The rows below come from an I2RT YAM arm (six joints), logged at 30 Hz.
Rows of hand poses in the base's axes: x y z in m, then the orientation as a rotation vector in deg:
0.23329 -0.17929 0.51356 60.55 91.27 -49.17
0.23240 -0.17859 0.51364 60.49 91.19 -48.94
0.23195 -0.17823 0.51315 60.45 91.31 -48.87
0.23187 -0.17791 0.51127 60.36 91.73 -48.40
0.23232 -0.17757 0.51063 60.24 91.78 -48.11
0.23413 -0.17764 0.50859 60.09 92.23 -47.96
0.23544 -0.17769 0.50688 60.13 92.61 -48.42
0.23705 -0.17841 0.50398 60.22 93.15 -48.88
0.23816 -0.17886 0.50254 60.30 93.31 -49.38
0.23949 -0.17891 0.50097 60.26 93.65 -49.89
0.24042 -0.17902 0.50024 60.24 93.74 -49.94
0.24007 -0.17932 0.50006 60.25 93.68 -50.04
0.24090 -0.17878 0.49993 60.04 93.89 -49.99
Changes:
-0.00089 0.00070 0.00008 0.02 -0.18 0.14
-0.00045 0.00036 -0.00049 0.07 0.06 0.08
-0.00008 0.00032 -0.00188 0.37 0.07 0.38
0.00045 0.00034 -0.00064 0.08 -0.11 0.24
0.00181 -0.00007 -0.00204 0.21 0.27 0.26
0.00131 -0.00005 -0.00171 0.02 0.53 -0.19
0.00161 -0.00072 -0.00290 0.13 0.65 -0.20
0.00111 -0.00045 -0.00144 -0.09 0.39 -0.28
0.00133 -0.00005 -0.00157 -0.06 0.54 -0.17
0.00093 -0.00011 -0.00073 0.01 0.10 0.00
-0.00035 -0.00030 -0.00018 -0.07 0.01 -0.07
0.00083 0.00054 -0.00013 0.02 0.14 0.20

